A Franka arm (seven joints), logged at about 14 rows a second.
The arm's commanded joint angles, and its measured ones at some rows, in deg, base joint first. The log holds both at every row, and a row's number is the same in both.
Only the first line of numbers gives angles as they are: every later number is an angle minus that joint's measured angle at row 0.
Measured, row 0:
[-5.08 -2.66 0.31 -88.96 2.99 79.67 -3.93]
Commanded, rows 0 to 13:
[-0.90 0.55 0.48 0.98 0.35 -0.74 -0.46]
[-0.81 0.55 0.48 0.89 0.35 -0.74 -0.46]
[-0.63 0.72 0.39 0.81 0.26 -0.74 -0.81]
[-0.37 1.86 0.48 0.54 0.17 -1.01 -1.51]
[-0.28 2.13 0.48 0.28 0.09 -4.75 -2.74]
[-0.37 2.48 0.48 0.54 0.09 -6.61 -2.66]
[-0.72 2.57 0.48 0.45 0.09 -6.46 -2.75]
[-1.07 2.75 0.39 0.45 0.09 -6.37 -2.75]
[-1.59 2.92 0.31 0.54 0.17 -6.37 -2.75]
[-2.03 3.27 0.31 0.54 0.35 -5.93 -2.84]
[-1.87 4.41 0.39 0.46 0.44 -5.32 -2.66]
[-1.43 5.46 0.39 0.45 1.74 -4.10 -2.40]
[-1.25 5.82 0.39 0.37 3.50 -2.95 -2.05]
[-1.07 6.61 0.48 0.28 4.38 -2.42 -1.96]
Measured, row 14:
[-0.78 4.95 -0.09 -0.30 2.28 -3.29 -1.97]
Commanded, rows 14 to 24:
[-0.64 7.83 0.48 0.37 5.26 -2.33 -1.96]
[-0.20 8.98 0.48 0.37 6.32 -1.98 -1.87]
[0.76 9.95 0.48 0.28 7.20 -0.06 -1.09]
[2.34 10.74 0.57 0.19 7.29 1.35 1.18]
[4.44 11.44 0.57 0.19 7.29 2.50 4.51]
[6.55 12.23 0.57 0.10 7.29 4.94 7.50]
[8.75 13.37 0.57 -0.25 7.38 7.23 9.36]
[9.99 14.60 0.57 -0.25 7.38 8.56 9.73]
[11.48 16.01 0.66 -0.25 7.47 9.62 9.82]
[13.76 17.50 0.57 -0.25 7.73 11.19 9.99]
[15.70 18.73 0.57 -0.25 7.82 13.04 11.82]
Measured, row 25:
[12.77 16.30 1.03 -0.77 6.97 10.88 9.53]
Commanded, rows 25 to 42:
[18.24 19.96 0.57 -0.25 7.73 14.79 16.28]
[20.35 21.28 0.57 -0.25 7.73 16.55 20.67]
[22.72 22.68 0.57 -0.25 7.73 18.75 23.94]
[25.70 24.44 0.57 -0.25 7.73 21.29 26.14]
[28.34 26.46 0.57 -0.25 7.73 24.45 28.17]
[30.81 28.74 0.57 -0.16 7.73 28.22 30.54]
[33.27 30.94 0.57 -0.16 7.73 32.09 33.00]
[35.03 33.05 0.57 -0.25 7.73 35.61 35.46]
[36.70 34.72 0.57 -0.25 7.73 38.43 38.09]
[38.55 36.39 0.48 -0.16 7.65 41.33 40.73]
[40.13 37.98 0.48 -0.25 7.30 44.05 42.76]
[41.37 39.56 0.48 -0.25 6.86 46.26 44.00]
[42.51 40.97 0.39 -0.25 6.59 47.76 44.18]
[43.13 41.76 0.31 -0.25 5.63 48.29 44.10]
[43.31 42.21 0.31 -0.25 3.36 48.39 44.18]
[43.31 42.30 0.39 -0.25 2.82 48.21 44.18]
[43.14 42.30 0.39 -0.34 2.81 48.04 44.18]
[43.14 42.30 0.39 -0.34 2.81 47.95 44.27]
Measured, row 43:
[43.11 42.50 0.78 -1.04 3.97 48.68 43.16]
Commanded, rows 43 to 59:
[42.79 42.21 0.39 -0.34 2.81 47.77 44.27]
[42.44 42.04 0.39 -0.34 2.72 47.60 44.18]
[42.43 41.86 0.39 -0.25 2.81 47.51 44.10]
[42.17 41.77 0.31 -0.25 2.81 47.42 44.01]
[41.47 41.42 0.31 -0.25 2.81 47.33 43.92]
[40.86 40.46 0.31 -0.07 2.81 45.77 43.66]
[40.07 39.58 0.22 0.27 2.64 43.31 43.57]
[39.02 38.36 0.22 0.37 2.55 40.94 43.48]
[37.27 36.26 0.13 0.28 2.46 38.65 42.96]
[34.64 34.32 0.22 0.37 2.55 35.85 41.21]
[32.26 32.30 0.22 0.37 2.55 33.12 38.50]
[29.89 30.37 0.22 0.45 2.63 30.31 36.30]
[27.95 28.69 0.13 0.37 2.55 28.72 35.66]
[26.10 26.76 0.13 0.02 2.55 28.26 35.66]
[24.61 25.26 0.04 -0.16 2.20 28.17 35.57]
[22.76 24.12 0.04 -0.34 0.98 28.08 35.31]
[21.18 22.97 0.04 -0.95 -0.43 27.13 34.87]
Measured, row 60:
[23.95 26.72 -1.13 1.72 1.44 27.60 35.43]
